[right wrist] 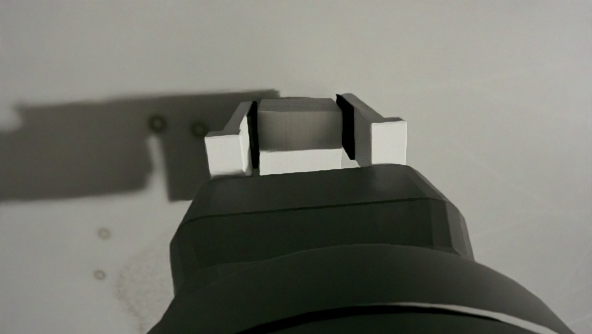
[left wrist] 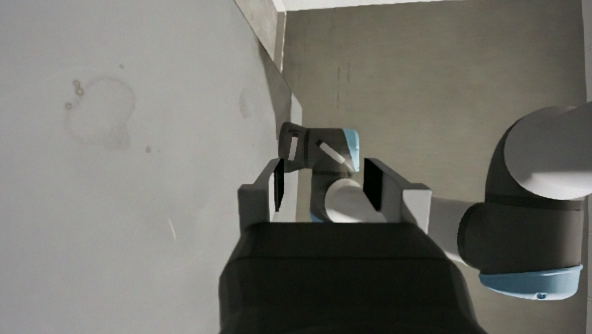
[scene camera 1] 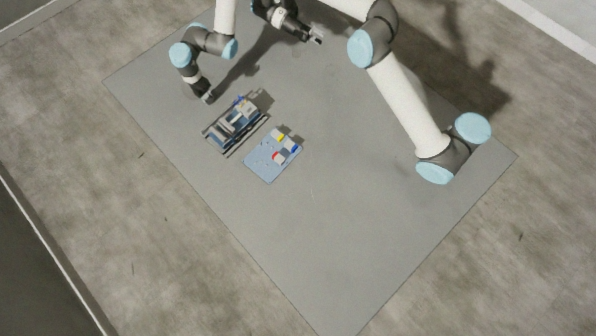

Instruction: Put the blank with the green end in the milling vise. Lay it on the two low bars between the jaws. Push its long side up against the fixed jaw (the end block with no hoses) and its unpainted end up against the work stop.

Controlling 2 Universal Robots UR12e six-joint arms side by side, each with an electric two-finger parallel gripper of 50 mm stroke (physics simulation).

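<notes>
My right gripper (scene camera 1: 208, 99) (right wrist: 297, 120) is shut on a light grey rectangular blank (right wrist: 300, 125), seen between its two finger pads in the right wrist view. No green end shows on it from here. In scene camera 1 this gripper is above the mat, beyond the upper-left side of the milling vise (scene camera 1: 247, 109), apart from it. The vise has blue hoses at its upper-right end; the fixed jaw is towards the lower-left end. The low bars and the work stop are too small to make out. My left gripper (scene camera 1: 317, 37) (left wrist: 323, 175) is open and empty, far from the vise.
A light blue plate (scene camera 1: 261, 169) lies to the lower right of the vise, with a yellow-ended blank (scene camera 1: 277, 134), a blue-ended blank (scene camera 1: 290, 145) and a red-ended blank (scene camera 1: 279, 158). Dark rails run along the vise's long sides. The left arm (scene camera 1: 405, 100) spans the upper right.
</notes>
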